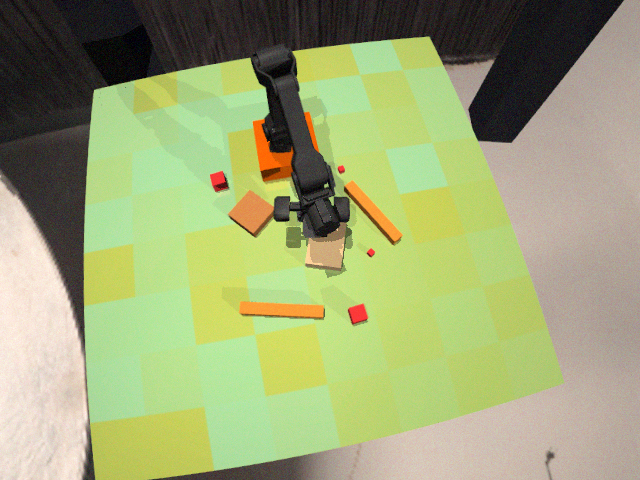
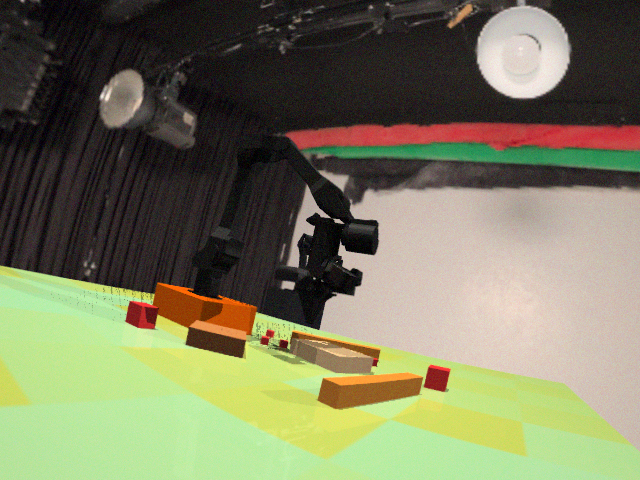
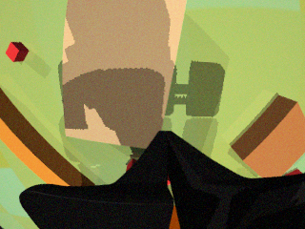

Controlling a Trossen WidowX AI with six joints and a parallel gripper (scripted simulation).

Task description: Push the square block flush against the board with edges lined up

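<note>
Now: the pale flat board 60 mm below my gripper tip, 40 mm to the left of it and 40 mm ahead of it. From my gripper tip the other things lie so: brown square block 170 mm to the right, 60 mm below, 50 mm behind.
</note>
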